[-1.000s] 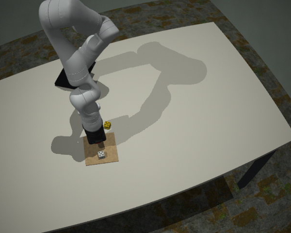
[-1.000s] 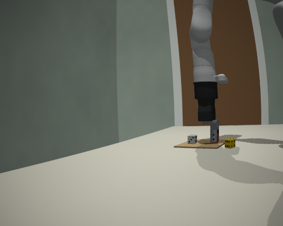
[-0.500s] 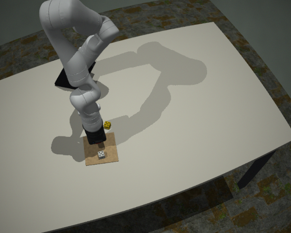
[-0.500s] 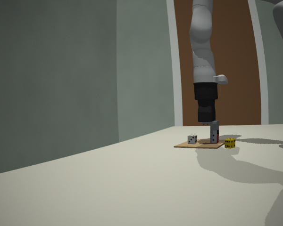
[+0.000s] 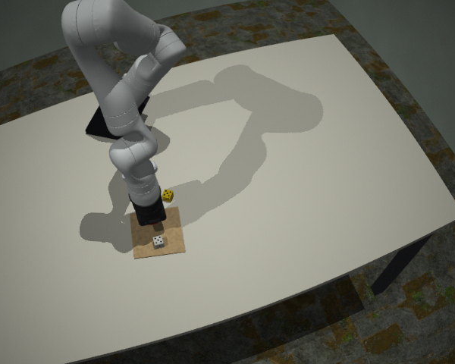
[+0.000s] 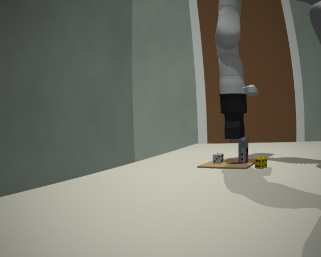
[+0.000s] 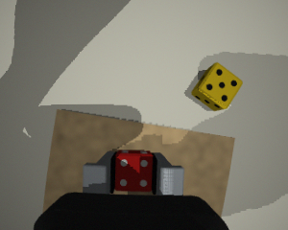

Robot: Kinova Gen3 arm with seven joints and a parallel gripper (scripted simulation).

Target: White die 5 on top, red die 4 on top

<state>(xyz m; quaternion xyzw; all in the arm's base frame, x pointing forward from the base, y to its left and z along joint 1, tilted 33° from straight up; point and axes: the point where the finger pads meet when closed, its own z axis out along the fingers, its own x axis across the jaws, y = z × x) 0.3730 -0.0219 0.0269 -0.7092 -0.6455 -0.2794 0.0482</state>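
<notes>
Right now my hand is 1 cm above the red die. Also, from my hand: white die: 8 cm ahead, 1 cm below; then brown mat: 4 cm ahead, 2 cm below; then yellow die: 6 cm behind, 6 cm to the left, 1 cm below.
</notes>
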